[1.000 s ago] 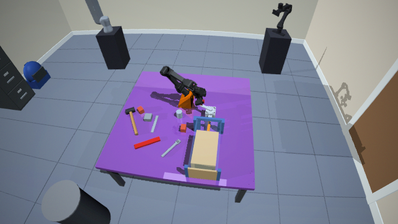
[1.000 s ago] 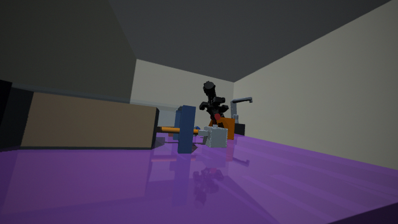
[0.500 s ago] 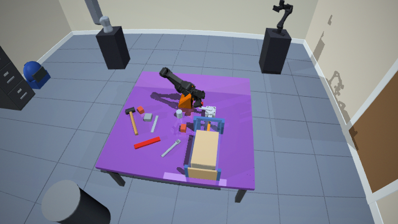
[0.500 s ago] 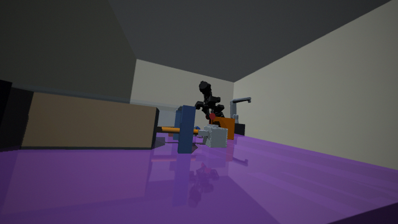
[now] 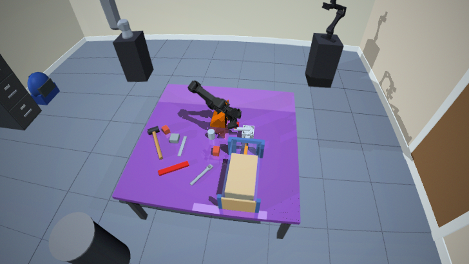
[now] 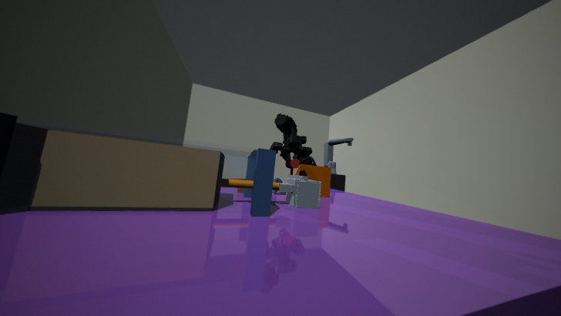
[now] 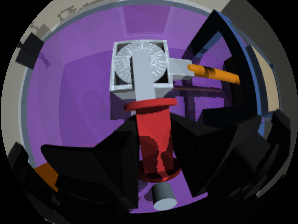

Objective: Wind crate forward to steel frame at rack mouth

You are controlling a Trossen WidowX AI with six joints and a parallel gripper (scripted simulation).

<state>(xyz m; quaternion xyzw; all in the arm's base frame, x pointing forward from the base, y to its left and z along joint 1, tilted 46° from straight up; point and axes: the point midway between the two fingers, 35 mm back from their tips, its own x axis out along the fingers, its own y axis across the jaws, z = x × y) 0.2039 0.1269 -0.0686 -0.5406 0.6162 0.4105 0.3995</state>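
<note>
My gripper tip is 3 cm above the winch handle and 2 cm to the right of it. The rest, counted from my gripper tip: grey bar: 43 cm to the right, 13 cm below, 12 cm ahead; grey winch: 10 cm below, 8 cm to the left, 2 cm behind; red knob: 2 cm to the right.
</note>
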